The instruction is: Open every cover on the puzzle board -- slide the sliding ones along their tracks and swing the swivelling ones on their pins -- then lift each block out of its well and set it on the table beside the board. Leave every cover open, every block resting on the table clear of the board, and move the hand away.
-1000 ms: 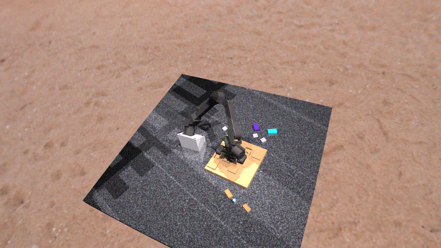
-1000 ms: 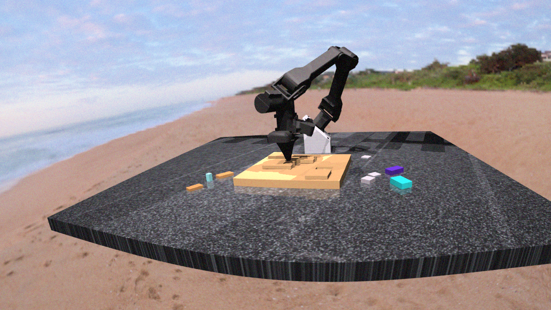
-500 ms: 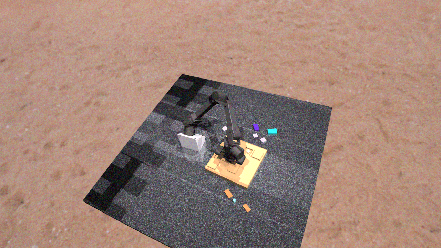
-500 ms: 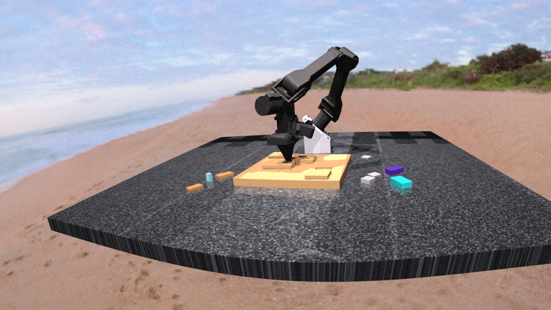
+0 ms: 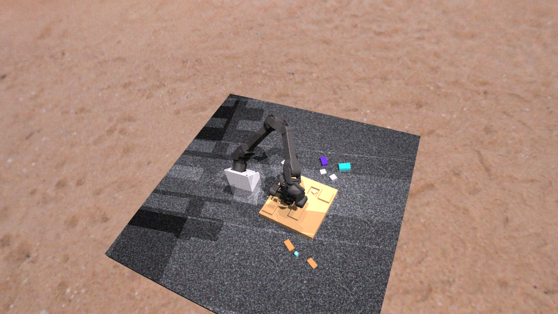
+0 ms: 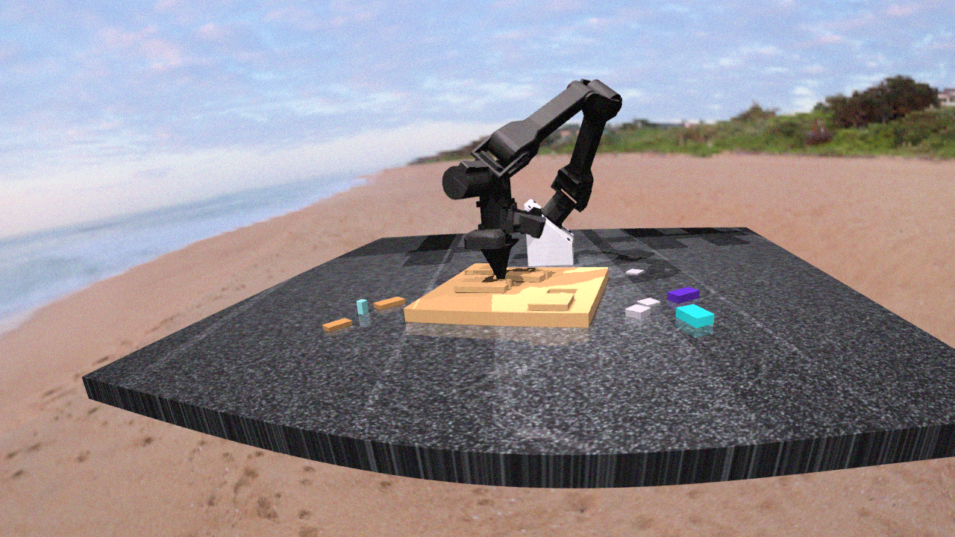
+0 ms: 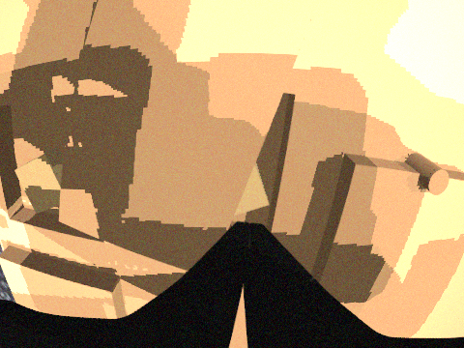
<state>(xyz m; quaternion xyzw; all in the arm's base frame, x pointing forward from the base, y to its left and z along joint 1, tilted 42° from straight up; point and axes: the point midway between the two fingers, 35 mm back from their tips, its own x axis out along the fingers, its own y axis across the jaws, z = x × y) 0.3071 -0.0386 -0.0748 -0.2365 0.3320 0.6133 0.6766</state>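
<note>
The tan puzzle board lies 40 mm ahead of my gripper tip, 30 mm to the left of it and 10 mm below it. From my gripper tip the other things lie so: purple block: 90 mm ahead, 330 mm to the left, 20 mm below; then small cyan block: 120 mm ahead, 230 mm to the right, 10 mm below.
</note>
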